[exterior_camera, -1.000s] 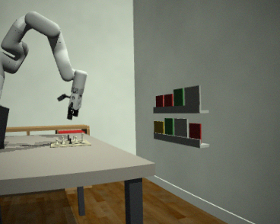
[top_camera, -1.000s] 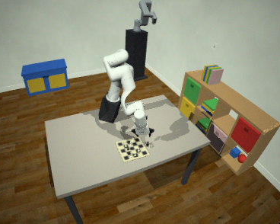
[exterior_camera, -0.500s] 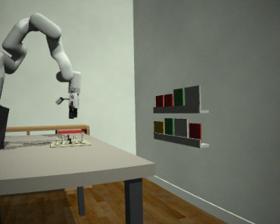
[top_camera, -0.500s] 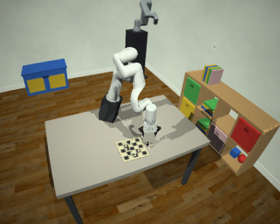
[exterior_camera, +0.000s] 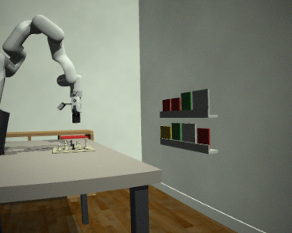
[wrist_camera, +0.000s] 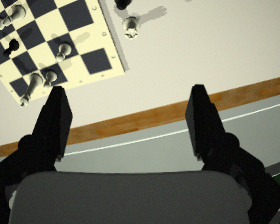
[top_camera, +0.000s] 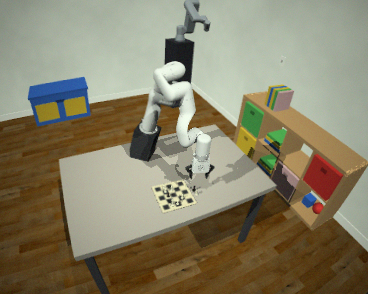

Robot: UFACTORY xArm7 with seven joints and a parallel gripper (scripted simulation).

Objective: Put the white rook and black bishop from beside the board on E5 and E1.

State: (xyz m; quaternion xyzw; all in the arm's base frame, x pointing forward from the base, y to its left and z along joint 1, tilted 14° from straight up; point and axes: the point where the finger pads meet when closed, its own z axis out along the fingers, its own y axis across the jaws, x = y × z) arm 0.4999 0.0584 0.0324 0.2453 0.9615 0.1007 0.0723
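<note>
Now: hand 14 cm above the white rook. From my hand the other things lie so: chessboard (6 cm behind, 13 cm to the right, 15 cm below); then black bishop (4 cm behind, 1 cm to the left, 14 cm below); then black pawn (7 cm behind, 16 cm to the right, 14 cm below).
</note>
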